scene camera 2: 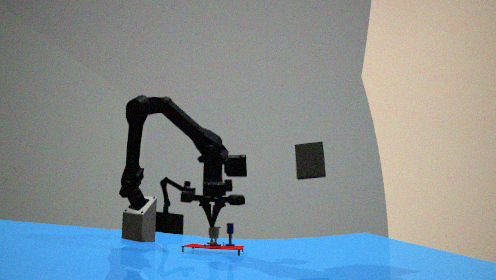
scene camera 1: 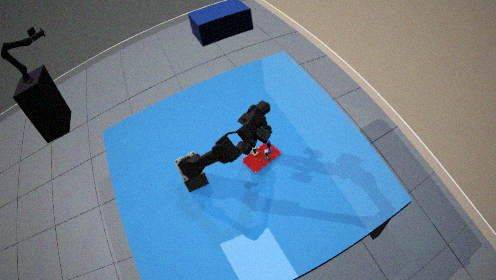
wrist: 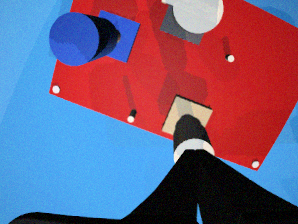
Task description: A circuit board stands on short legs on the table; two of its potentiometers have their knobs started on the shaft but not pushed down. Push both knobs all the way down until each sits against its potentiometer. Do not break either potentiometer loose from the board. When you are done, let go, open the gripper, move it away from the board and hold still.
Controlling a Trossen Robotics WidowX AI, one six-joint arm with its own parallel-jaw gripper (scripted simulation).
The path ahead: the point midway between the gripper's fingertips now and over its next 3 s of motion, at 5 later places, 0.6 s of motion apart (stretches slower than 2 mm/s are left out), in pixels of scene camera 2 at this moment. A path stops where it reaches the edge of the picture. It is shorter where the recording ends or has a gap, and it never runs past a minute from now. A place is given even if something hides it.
The gripper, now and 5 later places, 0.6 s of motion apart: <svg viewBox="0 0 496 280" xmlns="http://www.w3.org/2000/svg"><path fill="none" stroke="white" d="M211 227L211 228L211 228L211 225L213 218L214 214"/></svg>
